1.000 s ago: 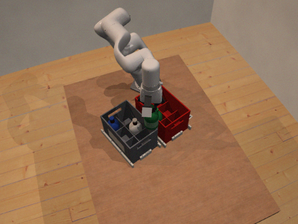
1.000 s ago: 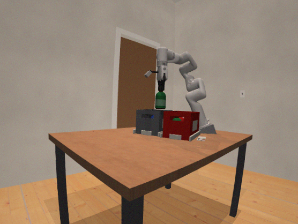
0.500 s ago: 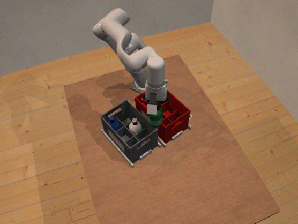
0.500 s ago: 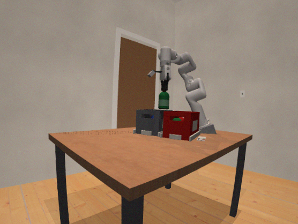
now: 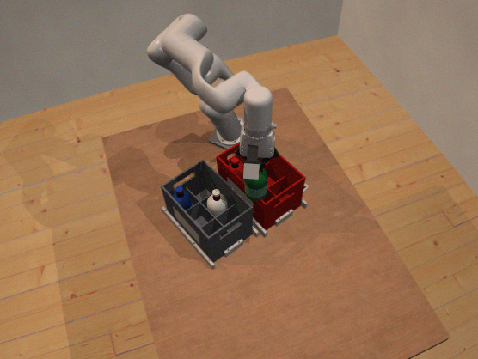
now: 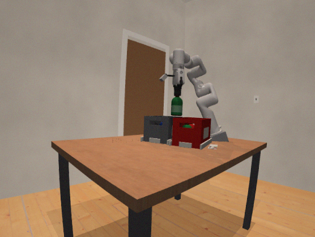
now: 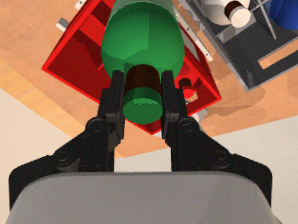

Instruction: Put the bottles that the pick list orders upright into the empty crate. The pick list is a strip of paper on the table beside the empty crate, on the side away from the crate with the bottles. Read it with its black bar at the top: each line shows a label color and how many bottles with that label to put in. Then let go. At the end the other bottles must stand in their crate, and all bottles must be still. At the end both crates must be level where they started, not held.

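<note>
Now: hand 25 cm above the green bottle, 10 cm past it and 1 cm to the right of it. The rest, counted from my hand: white bottle 25 cm below, 12 cm to the right, 6 cm behind; red crate 25 cm below, 11 cm behind, 6 cm to the left; grey crate 25 cm below, 16 cm to the right, 5 cm behind.
</note>
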